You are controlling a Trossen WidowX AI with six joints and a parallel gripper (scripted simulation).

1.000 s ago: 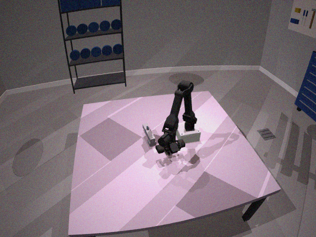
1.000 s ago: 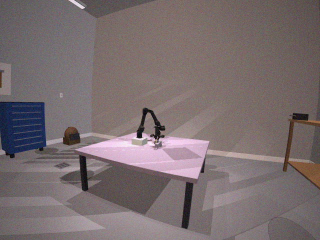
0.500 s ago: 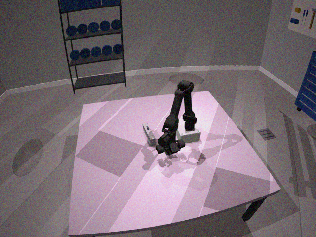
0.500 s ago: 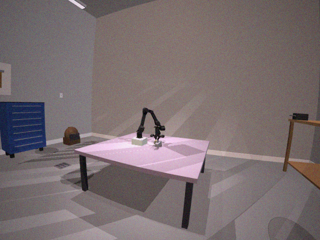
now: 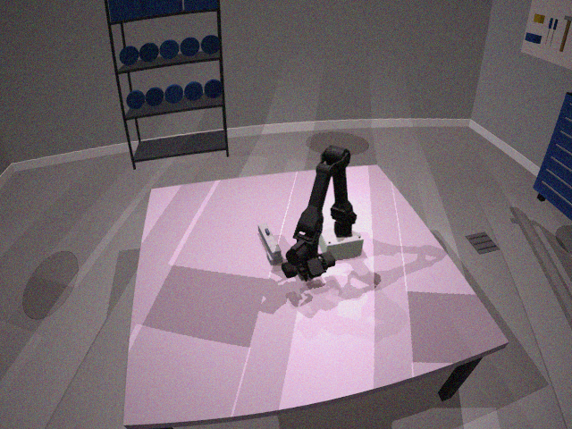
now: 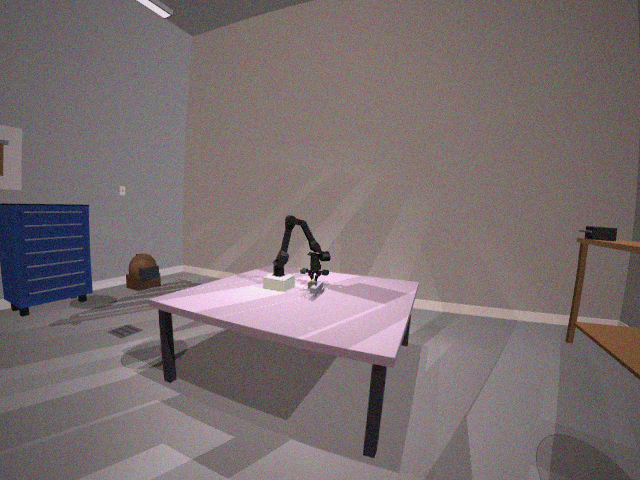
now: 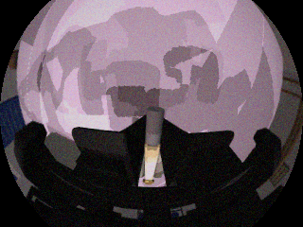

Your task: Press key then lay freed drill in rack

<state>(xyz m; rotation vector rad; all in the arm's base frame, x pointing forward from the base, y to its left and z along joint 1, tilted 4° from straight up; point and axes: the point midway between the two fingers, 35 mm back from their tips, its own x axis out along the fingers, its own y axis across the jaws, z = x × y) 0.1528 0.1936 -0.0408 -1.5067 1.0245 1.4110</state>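
The drill is 1 cm ahead of my gripper tip, 4 cm to the right of it and 3 cm above it. Also, from my gripper tip: key 15 cm ahead, 21 cm to the right, 4 cm above; grey rack 2 cm ahead, 5 cm to the right, 1 cm above.
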